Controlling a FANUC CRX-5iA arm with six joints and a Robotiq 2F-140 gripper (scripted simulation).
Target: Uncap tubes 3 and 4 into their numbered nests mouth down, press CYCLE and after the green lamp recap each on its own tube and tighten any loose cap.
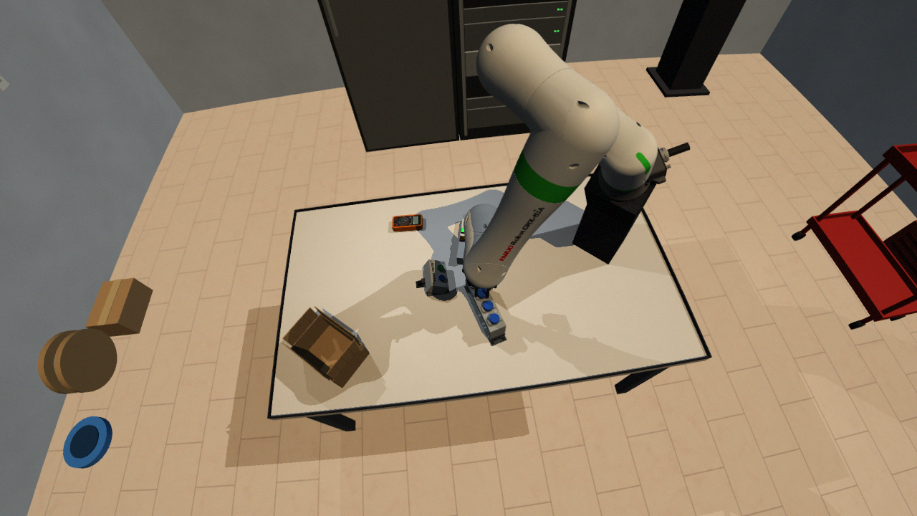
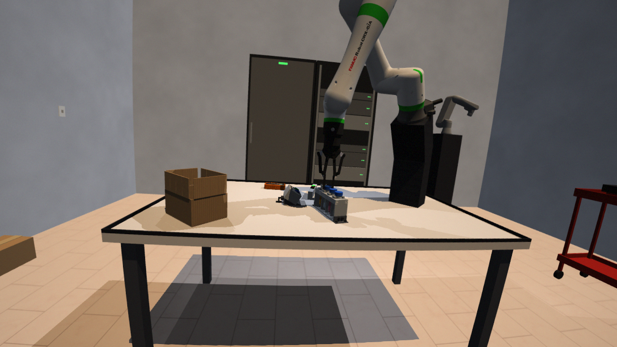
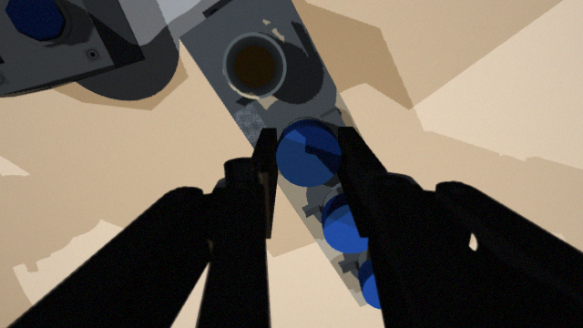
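The blue cap lies 3 cm below my hand. Also, from my hand: blue cycle key 14 cm ahead, 10 cm to the right, 7 cm below; then key housing 16 cm ahead, 13 cm to the right, 9 cm below; then green ready key 14 cm ahead, 15 cm to the right, 7 cm below.
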